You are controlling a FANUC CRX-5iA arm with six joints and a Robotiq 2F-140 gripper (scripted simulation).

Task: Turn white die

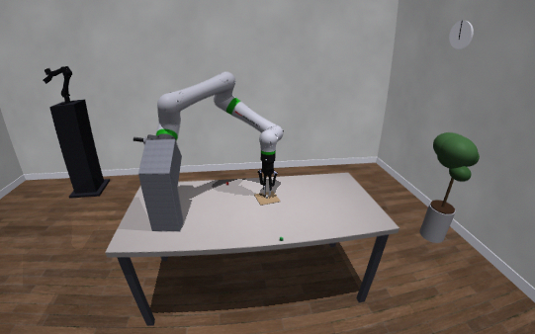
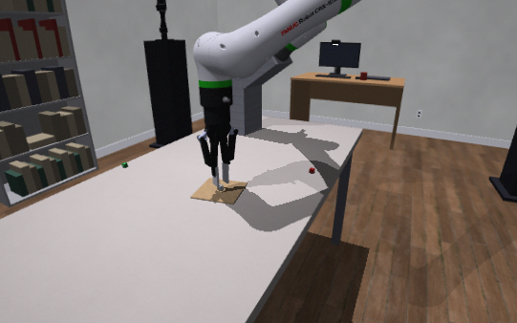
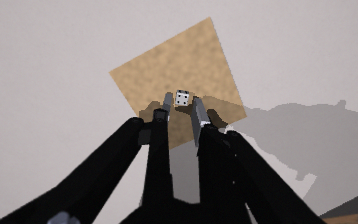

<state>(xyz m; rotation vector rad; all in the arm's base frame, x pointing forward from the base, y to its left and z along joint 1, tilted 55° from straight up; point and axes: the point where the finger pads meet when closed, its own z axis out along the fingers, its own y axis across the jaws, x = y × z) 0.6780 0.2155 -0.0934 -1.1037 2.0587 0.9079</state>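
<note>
The white die lies 10 mm to the right of my hand and 50 mm below it. Round my hand: red die (250 mm behind, 230 mm to the left, 50 mm below); then tan mat (10 mm to the right, 60 mm below); then green die (20 mm behind, 440 mm to the right, 50 mm below).
</note>
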